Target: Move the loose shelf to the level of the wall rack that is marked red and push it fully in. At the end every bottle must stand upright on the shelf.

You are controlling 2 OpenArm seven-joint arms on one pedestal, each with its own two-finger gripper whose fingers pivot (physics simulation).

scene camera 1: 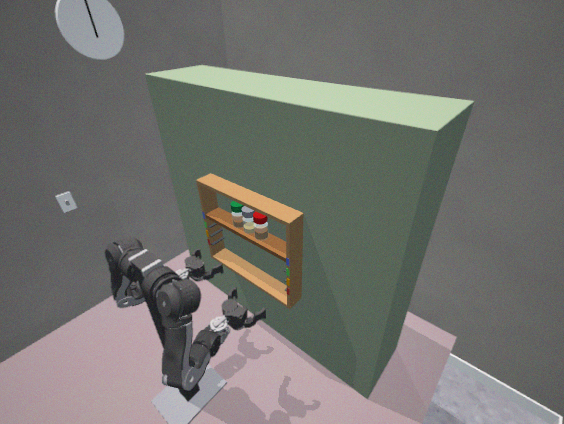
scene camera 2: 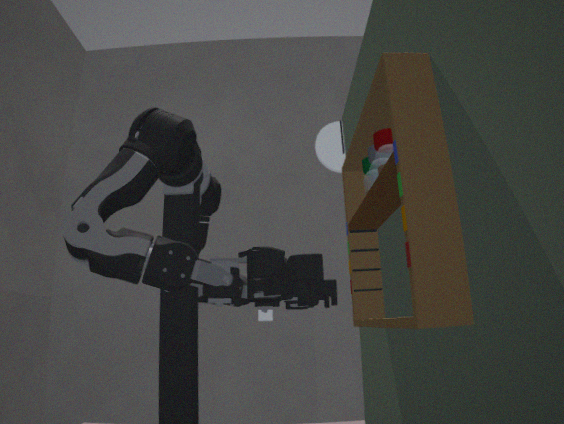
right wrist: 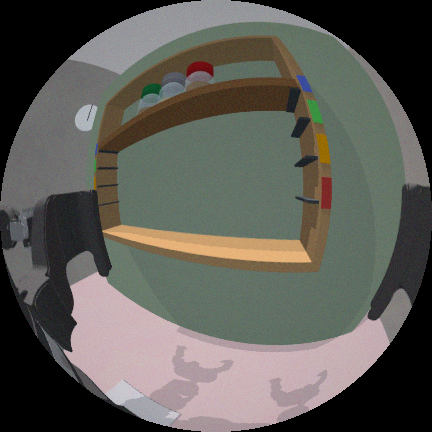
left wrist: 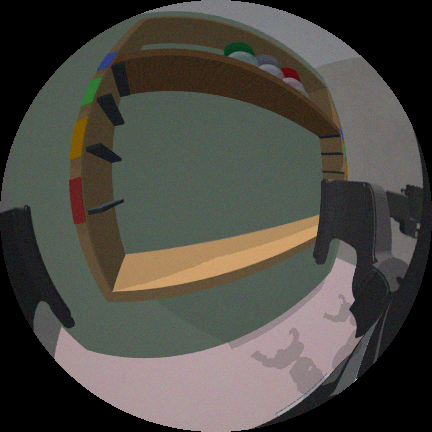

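Observation:
The shelf (scene camera 1: 275, 246) (scene camera 2: 375, 200) (left wrist: 165, 72) (right wrist: 250, 97) lies level across the wall rack (scene camera 1: 250, 195) (scene camera 2: 435, 200) (left wrist: 215, 260) (right wrist: 210, 247) at the blue marks. Bottles with a green cap (scene camera 1: 236, 206) (left wrist: 239, 49) (right wrist: 151, 91), a grey cap (scene camera 1: 248, 212) (right wrist: 173, 79) and a red cap (scene camera 1: 260, 218) (scene camera 2: 383, 139) (right wrist: 200, 70) stand upright on it. The red mark (scene camera 1: 288, 291) (scene camera 2: 408, 254) (left wrist: 77, 200) (right wrist: 326, 193) is the lowest. My left gripper (scene camera 1: 210, 261) (left wrist: 195, 291) and right gripper (scene camera 1: 249, 302) (right wrist: 239, 294) are open and empty, in front of and below the shelf. They overlap in scene camera 2.
The rack hangs on a green wall block (scene camera 1: 350, 200). Dark supports (left wrist: 105, 206) (right wrist: 306, 200) stick out from the inner faces of its side panels below the shelf. The rack's bottom board lies below the red level. The pink floor (scene camera 1: 75, 360) shows below the arms.

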